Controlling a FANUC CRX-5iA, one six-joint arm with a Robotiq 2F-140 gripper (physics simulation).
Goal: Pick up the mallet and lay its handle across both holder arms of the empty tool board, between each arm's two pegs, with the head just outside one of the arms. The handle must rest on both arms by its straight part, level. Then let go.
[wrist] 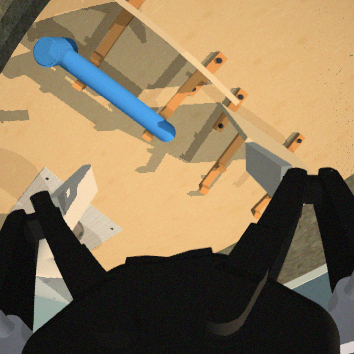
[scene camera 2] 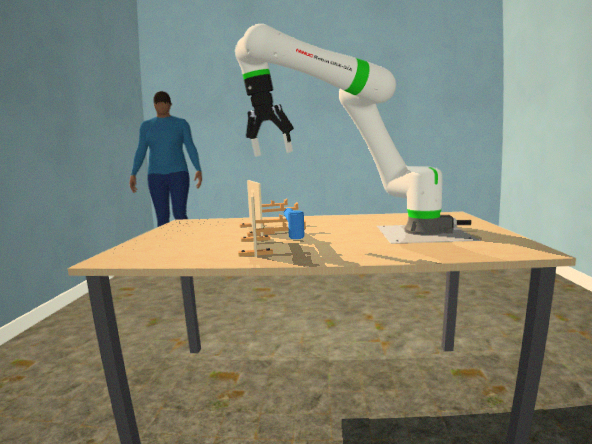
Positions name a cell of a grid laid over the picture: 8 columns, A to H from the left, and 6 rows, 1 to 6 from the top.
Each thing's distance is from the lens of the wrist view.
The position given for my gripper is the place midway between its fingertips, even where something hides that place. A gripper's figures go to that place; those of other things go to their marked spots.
my gripper (wrist: D3): 19 cm
blue mallet (wrist: B1): 39 cm
